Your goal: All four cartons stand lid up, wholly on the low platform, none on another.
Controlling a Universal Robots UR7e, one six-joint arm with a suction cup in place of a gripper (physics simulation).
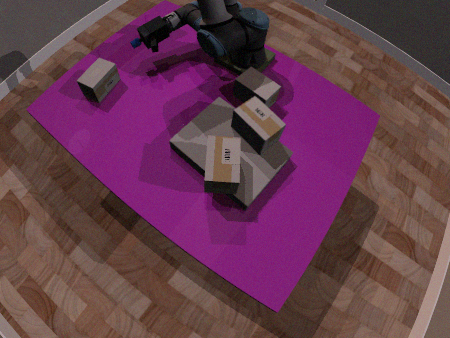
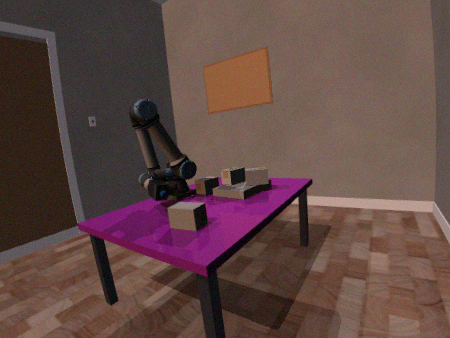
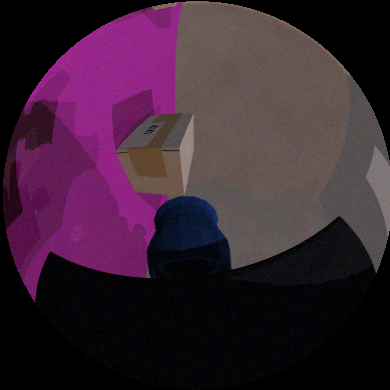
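Seen in the pictures: end effector, tool point: [image 1: 132, 45] [image 2: 165, 195] [image 3: 186, 224]; arm's base, origin of the base link: [image 1: 246, 56] [image 2: 178, 191].
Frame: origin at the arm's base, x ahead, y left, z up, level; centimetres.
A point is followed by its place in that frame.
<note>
My suction gripper [image 1: 135, 43] [image 2: 163, 193] [image 3: 186, 207] is off, with a bare blue cup, at the table's far left. One carton [image 1: 98, 80] @(y -34.8, x 47.9, z 6.2 cm) [image 2: 187, 216] @(y -43.5, x 49.6, z 3.1 cm) [image 3: 160, 165] @(y -38.4, x 38.7, z 3.5 cm) lies on its side on the table, apart from the cup, its labelled lid facing sideways. Two cartons are lid up on the low platform [image 1: 192, 127] @(y 5.1, x 41.9, z 1.9 cm) [image 2: 231, 191] @(y 3.0, x 41.4, z 1.1 cm): the front one [image 1: 223, 162] @(y 22.3, x 50.1, z 11.2 cm) [image 2: 257, 176] @(y 17.7, x 51.7, z 7.1 cm) overhangs the near-left edge; the other [image 1: 257, 120] @(y 22.5, x 32.8, z 11.2 cm) [image 2: 233, 176] @(y 17.3, x 34.6, z 7.1 cm) appears to reach past the back edge. The fourth carton [image 1: 256, 84] @(y 13.3, x 16.5, z 6.2 cm) [image 2: 206, 186] @(y 7.4, x 19.3, z 2.3 cm) is on the table behind the platform, its top plain.
The robot arm's base [image 1: 245, 52] @(y 1.8, x 5.8, z 7.4 cm) stands at the back edge of the magenta table [image 1: 150, 195] @(y 7.5, x 66.9, z -3.0 cm) [image 2: 225, 225] @(y -33.8, x 61.1, z -3.0 cm), close to the fourth carton. The two cartons on the platform stand apart, with a strip of platform between them.
</note>
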